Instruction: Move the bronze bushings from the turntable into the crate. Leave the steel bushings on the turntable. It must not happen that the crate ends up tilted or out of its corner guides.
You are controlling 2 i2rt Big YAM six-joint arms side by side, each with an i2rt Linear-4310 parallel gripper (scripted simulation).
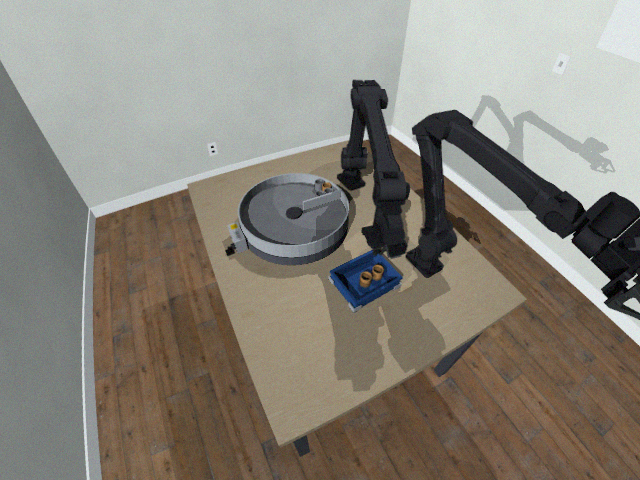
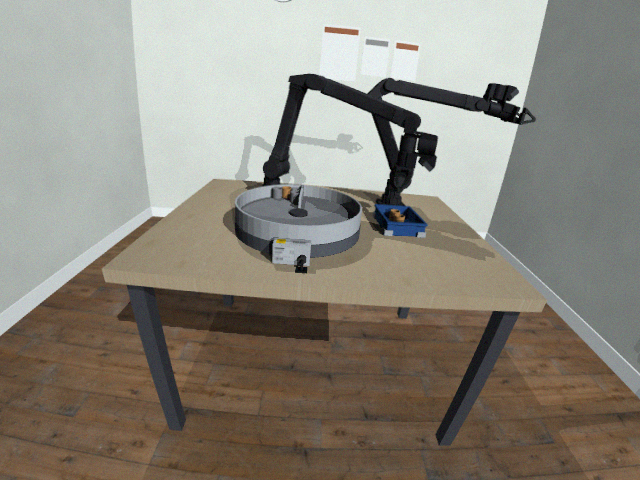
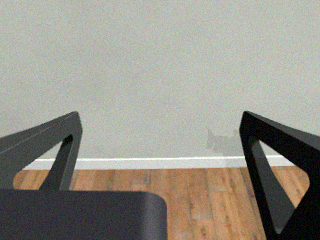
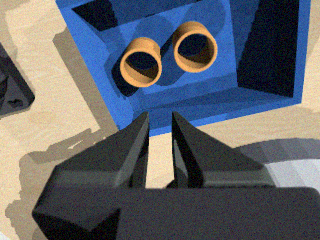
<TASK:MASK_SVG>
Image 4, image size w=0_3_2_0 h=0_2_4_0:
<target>my right gripper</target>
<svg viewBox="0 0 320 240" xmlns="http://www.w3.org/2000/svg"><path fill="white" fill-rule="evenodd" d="M32 211L33 219L47 240L320 240L320 193L318 190L312 187L276 187L266 166L194 127L177 111L172 112L171 128L175 188L145 188L149 156L149 112L145 111L127 127L56 165Z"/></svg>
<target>blue crate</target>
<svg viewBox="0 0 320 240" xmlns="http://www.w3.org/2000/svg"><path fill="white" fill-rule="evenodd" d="M128 56L131 64L141 70L150 69L157 63L152 55L145 52L135 52ZM207 37L203 34L191 34L182 40L178 51L185 56L195 56L204 49ZM55 0L119 131L127 127L145 111L149 112L149 137L171 133L173 111L177 111L194 127L302 103L311 0ZM139 37L147 37L154 40L161 50L161 75L153 85L148 87L135 87L129 84L123 78L120 71L120 61L128 44ZM189 21L199 22L204 25L217 44L217 55L213 64L204 71L197 73L181 69L175 61L172 38L175 30L181 24Z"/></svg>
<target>bronze bushing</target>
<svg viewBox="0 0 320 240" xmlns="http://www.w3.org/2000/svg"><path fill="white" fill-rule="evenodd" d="M189 21L181 24L175 30L172 38L175 61L181 69L197 73L204 71L212 65L217 55L217 44L204 25L199 22ZM207 37L204 49L195 56L185 56L177 50L180 42L191 34L203 34Z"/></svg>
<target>bronze bushing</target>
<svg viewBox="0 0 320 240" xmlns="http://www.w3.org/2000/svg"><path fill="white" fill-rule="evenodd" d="M139 37L128 44L120 63L120 71L123 78L129 84L135 87L148 87L153 85L161 75L161 50L154 40L147 37ZM128 56L134 52L146 52L152 55L157 63L150 69L141 70L131 64Z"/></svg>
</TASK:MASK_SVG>
